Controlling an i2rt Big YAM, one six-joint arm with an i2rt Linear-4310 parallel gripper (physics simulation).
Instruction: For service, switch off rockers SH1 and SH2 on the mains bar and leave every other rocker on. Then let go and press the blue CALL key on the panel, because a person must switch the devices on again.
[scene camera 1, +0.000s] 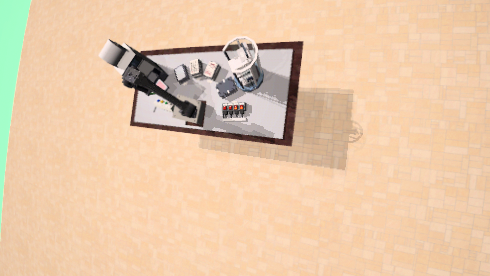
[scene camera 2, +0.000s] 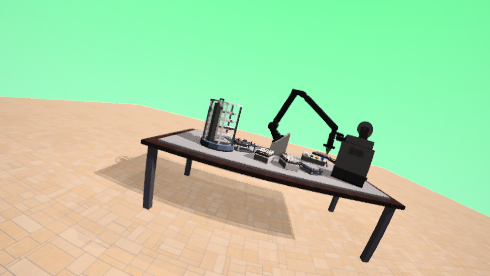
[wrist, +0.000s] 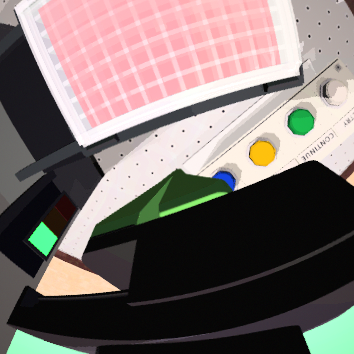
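Pixels of known places: gripper, between the fingertips: (wrist: 179, 176); arm's base, origin of its link: (scene camera 1: 189, 112) (scene camera 2: 278, 139).
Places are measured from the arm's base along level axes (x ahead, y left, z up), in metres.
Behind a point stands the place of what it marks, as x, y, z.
The white key panel (scene camera 1: 163, 104) {0.047, 0.326, -0.050} (scene camera 2: 313, 157) {0.067, 0.330, -0.060} (wrist: 316, 140) {0.030, 0.328, -0.048} lies at the table's left end. It carries a blue key (wrist: 227, 178) {0.067, 0.420, -0.055}, a yellow key (wrist: 262, 153) {0.061, 0.378, -0.054}, a green key (wrist: 300, 121) {0.057, 0.330, -0.055} and a grey key (wrist: 333, 92) {0.053, 0.283, -0.055}. My gripper (wrist: 179, 176) {0.121, 0.435, -0.019} (scene camera 2: 328, 149) {0.121, 0.435, -0.019} is shut and empty. Its green tip sits at the blue key's edge and covers part of it; I cannot tell whether it touches. The mains bar (scene camera 1: 233, 109) (scene camera 2: 244, 142) stands mid-table, far from the gripper, and its four rockers all show red.
A pink grid plate (wrist: 158, 60) {0.176, 0.386, 0.004} (scene camera 1: 161, 84) {0.209, 0.362, 0.002} rests on the black device (scene camera 2: 354, 159) {0.418, 0.548, 0.049} right beside the panel; a green status light (wrist: 43, 239) {0.180, 0.537, 0.012} glows on it. A tall carousel rack (scene camera 1: 244, 65) (scene camera 2: 221, 126), two well plates (scene camera 1: 195, 67) {0.423, 0.082, -0.057} (scene camera 1: 211, 70) {0.408, -0.088, -0.059} and a dark block (scene camera 1: 226, 86) {0.282, -0.261, -0.063} stand further along.
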